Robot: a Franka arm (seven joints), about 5 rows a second.
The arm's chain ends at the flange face. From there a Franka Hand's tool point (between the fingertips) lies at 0.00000 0.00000 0.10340 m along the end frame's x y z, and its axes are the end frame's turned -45 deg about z.
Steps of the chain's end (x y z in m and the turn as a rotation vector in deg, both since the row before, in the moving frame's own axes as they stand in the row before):
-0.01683, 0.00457, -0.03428, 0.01, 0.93, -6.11
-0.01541, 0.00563, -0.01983, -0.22, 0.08, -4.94
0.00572, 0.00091, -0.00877, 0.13, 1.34, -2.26
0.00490, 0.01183, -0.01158, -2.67, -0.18, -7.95
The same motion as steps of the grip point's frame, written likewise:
-0.01387, -0.00756, -0.03429, -0.65, 0.66, -6.11
-0.01504, -0.00653, -0.01983, -0.21, -0.10, -4.94
0.00531, 0.00619, -0.00880, -0.86, 1.04, -2.26
-0.00830, 0.01525, -0.01169, -1.76, -2.02, -7.95

